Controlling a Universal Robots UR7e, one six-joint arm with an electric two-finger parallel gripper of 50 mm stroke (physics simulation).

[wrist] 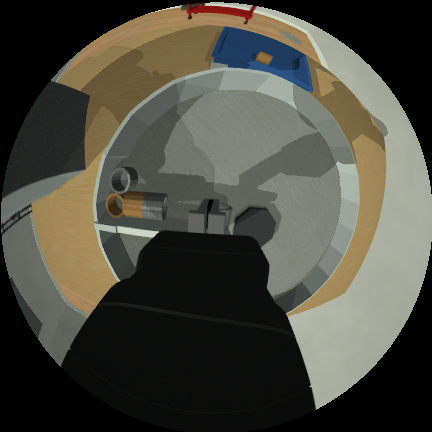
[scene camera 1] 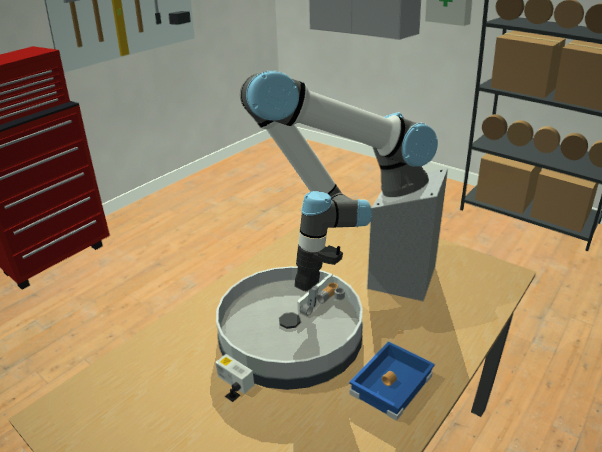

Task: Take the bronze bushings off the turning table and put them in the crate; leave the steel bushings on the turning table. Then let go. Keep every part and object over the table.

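Frame: origin at the arm's base, x left, y up, z ahead, level; metres.
Seen in the pictures: gripper, fingertip midpoint: (wrist: 210,208) (scene camera 1: 311,305); arm's base, link origin: (scene camera 1: 405,186).
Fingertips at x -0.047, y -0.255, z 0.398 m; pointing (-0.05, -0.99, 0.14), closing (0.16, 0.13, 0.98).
Offsets run from my fingertips to a thing's middle. "*": to the spot under its first point.
My gripper (scene camera 1: 312,302) (wrist: 210,208) is shut inside the turning table (scene camera 1: 227,345) (wrist: 350,195); its fingers meet and no bushing shows between them. Left of them in the wrist view, a steel bushing @[dx -0.013, dy -0.014, dz -0.065 m] (scene camera 1: 323,297) (wrist: 155,206) lies end to end with a bronze bushing @[dx -0.014, dy -0.014, dz -0.091 m] (scene camera 1: 328,290) (wrist: 132,205). Another bronze bushing @[dx -0.018, dy -0.018, dz -0.119 m] (wrist: 114,205), showing its round opening, touches the far end. A second steel bushing (scene camera 1: 340,294) (wrist: 124,180) stands beside them. A third steel bushing @[dx -0.011, dy -0.014, dz +0.011 m] (scene camera 1: 306,310) (wrist: 227,210) is right beside the fingers, partly hidden. One bronze bushing @[dx +0.311, dy -0.062, dz +0.038 m] (scene camera 1: 388,378) (wrist: 264,58) lies in the blue crate @[dx +0.321, dy -0.058, dz +0.037 m] (scene camera 1: 369,396) (wrist: 230,47).
A thin pale fence @[* dx -0.037, dy +0.018, dz -0.092 m] (scene camera 1: 322,281) (wrist: 135,231) runs inward from the turning table's wall behind the bushings. A dark hub @[dx -0.024, dy -0.026, dz +0.070 m] (scene camera 1: 289,320) (wrist: 256,226) is at its centre. A control box @[* dx +0.011, dy -0.026, dz +0.315 m] (scene camera 1: 234,372) stands at its front left. The robot's grey pedestal (scene camera 1: 405,250) stands behind it.
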